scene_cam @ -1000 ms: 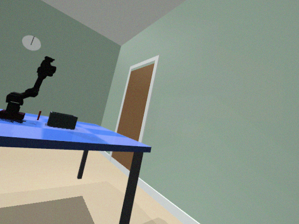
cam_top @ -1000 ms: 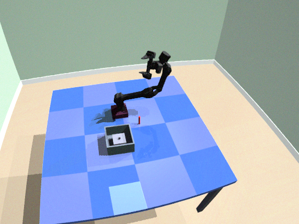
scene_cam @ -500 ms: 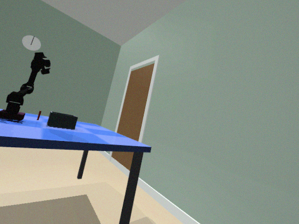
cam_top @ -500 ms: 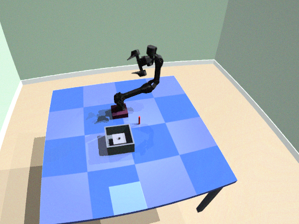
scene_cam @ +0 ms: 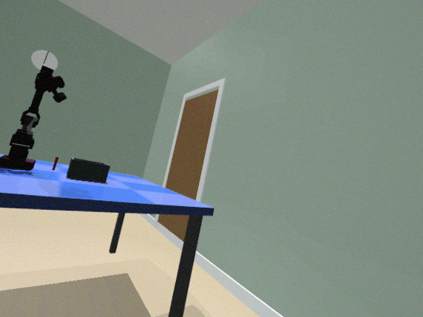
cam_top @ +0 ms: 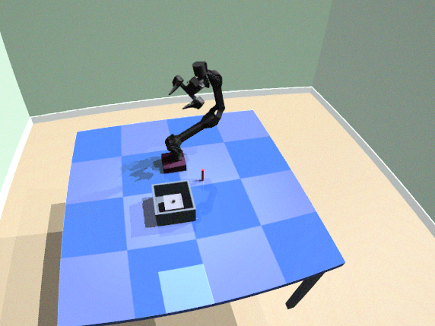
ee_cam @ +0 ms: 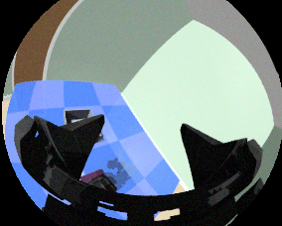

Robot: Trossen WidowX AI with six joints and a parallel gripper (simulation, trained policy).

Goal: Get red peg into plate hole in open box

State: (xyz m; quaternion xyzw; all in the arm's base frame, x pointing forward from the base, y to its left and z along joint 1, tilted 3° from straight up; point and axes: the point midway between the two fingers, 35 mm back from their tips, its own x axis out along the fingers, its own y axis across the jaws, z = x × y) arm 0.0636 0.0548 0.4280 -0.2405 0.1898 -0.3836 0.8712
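Right now the red peg is 43 cm below my gripper tip, 13 cm to the left of it and 7 cm ahead of it. Also, from my gripper tip: light grey plate (42 cm below, 24 cm ahead, 5 cm to the right); dark grey box (44 cm below, 24 cm ahead, 5 cm to the right).
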